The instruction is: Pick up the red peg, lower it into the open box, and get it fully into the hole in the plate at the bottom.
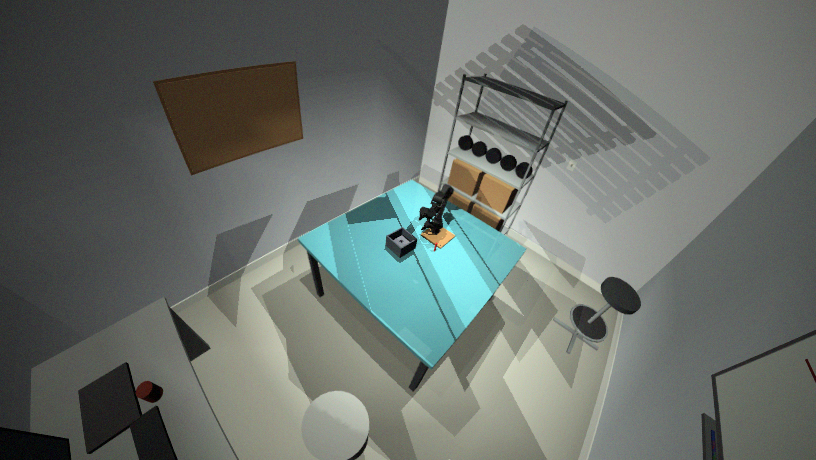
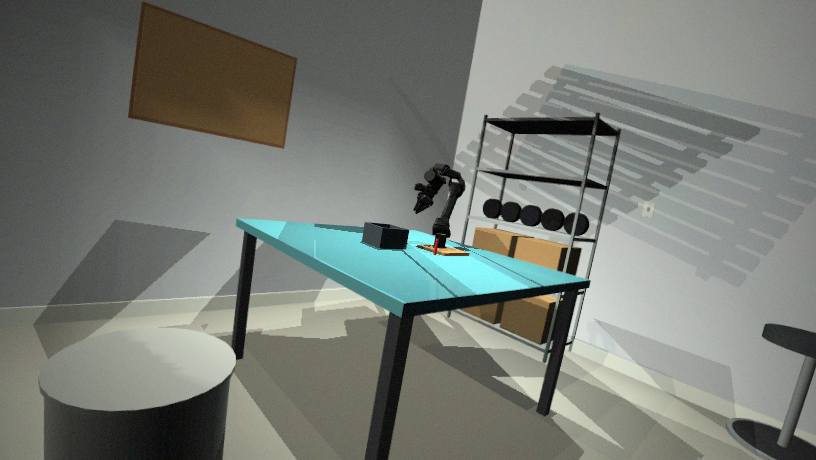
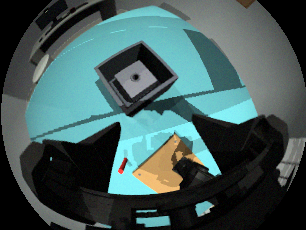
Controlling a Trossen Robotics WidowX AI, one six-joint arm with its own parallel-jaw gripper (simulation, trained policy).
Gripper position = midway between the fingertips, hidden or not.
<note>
In view: my gripper (image 3: 157, 121), a dark box (image 2: 385, 236) and a grey plate (image 3: 136, 80).
The dark box is seen too in image 3 (image 3: 165, 76). Image 2 misses the grey plate, which is hidden by the dark box.
</note>
